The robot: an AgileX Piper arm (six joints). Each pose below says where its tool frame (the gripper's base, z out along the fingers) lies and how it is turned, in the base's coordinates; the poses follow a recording.
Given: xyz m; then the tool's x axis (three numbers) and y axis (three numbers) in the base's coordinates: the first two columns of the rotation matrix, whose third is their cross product.
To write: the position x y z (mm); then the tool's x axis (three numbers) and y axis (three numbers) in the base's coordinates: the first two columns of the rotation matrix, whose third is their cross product. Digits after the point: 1 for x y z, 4 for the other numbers.
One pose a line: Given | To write
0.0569, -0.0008, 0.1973, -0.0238, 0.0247, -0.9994, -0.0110, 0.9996, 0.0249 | 56.9, -0.8, 197.3, -0.0238, 0.0247, -0.9994, -0.0110, 0.9996, 0.0249
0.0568, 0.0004, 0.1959, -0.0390, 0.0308, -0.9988, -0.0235, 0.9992, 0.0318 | 56.8, 0.4, 195.9, -0.0390, 0.0308, -0.9988, -0.0235, 0.9992, 0.0318
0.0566, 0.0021, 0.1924, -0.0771, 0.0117, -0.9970, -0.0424, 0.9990, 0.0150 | 56.6, 2.1, 192.4, -0.0771, 0.0117, -0.9970, -0.0424, 0.9990, 0.0150
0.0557, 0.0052, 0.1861, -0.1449, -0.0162, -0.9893, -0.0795, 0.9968, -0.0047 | 55.7, 5.2, 186.1, -0.1449, -0.0162, -0.9893, -0.0795, 0.9968, -0.0047
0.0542, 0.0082, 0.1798, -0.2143, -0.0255, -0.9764, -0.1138, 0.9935, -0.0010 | 54.2, 8.2, 179.8, -0.2143, -0.0255, -0.9764, -0.1138, 0.9935, -0.0010
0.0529, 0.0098, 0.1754, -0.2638, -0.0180, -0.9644, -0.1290, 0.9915, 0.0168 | 52.9, 9.8, 175.4, -0.2638, -0.0180, -0.9644, -0.1290, 0.9915, 0.0168
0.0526, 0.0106, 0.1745, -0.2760, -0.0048, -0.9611, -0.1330, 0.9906, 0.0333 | 52.6, 10.6, 174.5, -0.2760, -0.0048, -0.9611, -0.1330, 0.9906, 0.0333
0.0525, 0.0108, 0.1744, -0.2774, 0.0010, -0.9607, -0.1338, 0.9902, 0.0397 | 52.5, 10.8, 174.4, -0.2774, 0.0010, -0.9607, -0.1338, 0.9902, 0.0397
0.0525, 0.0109, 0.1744, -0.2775, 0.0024, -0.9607, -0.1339, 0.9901, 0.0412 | 52.5, 10.9, 174.4, -0.2775, 0.0024, -0.9607, -0.1339, 0.9901, 0.0412
